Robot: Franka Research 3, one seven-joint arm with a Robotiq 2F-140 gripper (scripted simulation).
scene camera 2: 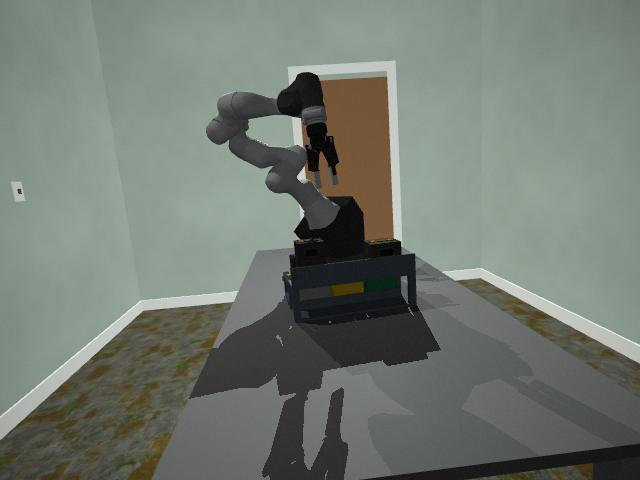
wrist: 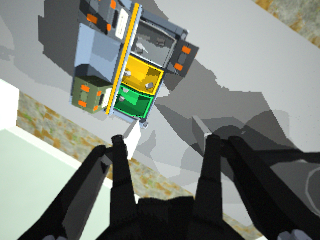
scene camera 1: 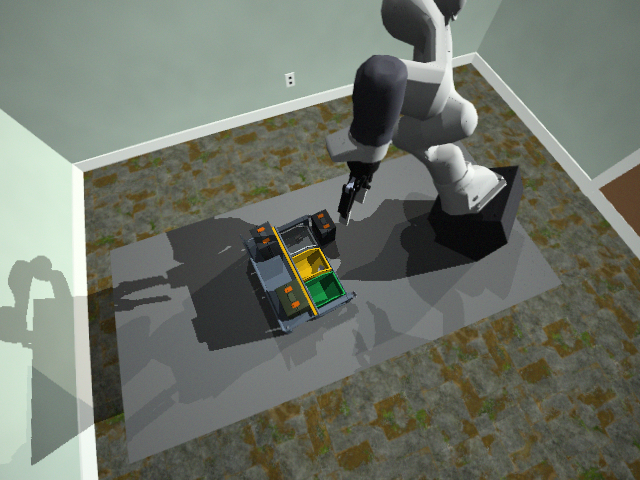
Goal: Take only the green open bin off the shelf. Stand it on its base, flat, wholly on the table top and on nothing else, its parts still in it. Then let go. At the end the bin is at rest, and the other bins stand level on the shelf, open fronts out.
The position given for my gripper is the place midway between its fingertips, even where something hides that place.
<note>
In view: my gripper [scene camera 2: 326,186], a green open bin [scene camera 1: 323,289] and a yellow bin [scene camera 1: 307,262].
The green open bin also shows in the wrist view [wrist: 136,103]. The yellow bin also shows in the wrist view [wrist: 141,74]. My gripper shows as well in the wrist view [wrist: 165,125] and in scene camera 1 [scene camera 1: 351,211].
</note>
